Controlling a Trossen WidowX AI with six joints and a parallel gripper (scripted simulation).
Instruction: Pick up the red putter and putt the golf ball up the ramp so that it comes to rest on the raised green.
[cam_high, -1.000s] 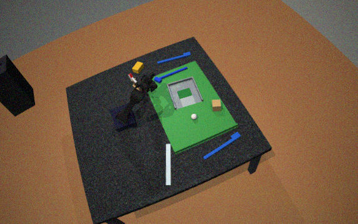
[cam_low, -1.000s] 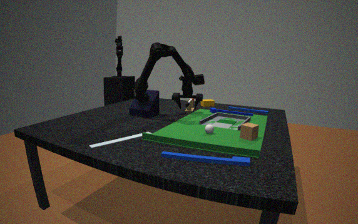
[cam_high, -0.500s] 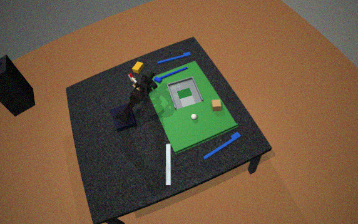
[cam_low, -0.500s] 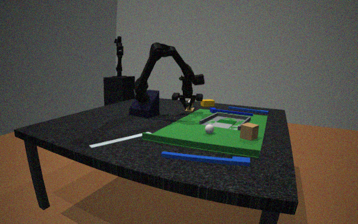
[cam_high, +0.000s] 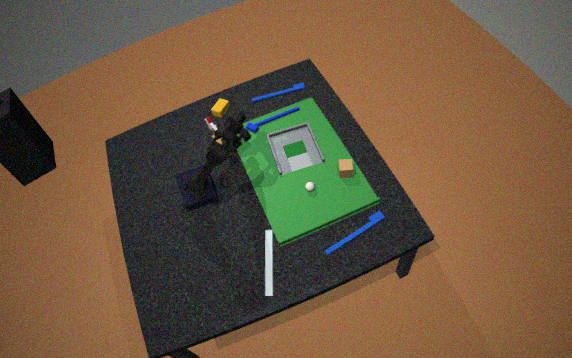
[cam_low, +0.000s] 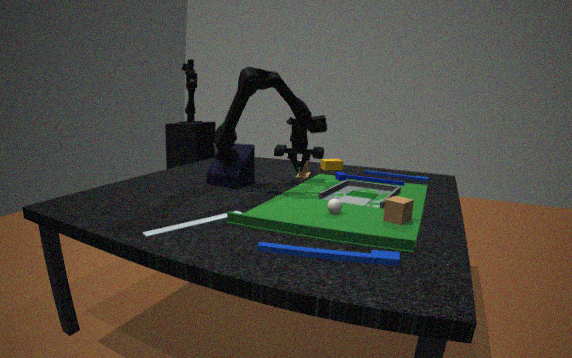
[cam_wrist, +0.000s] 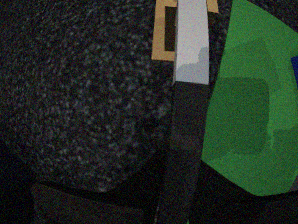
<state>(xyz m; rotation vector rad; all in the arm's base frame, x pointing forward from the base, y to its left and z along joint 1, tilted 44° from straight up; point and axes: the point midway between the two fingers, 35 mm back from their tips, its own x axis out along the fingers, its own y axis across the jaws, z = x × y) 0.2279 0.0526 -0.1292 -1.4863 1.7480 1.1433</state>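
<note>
Right now my gripper tip is 20 mm past the red putter, 110 mm to the right of it and 20 mm below it. Also, from my gripper tip: tan stand: 20 mm behind, 130 mm to the left, 10 mm below; green mat: 240 mm ahead, 210 mm to the right, 40 mm below; blue putter: 260 mm ahead, 100 mm to the left, 20 mm below.
</note>
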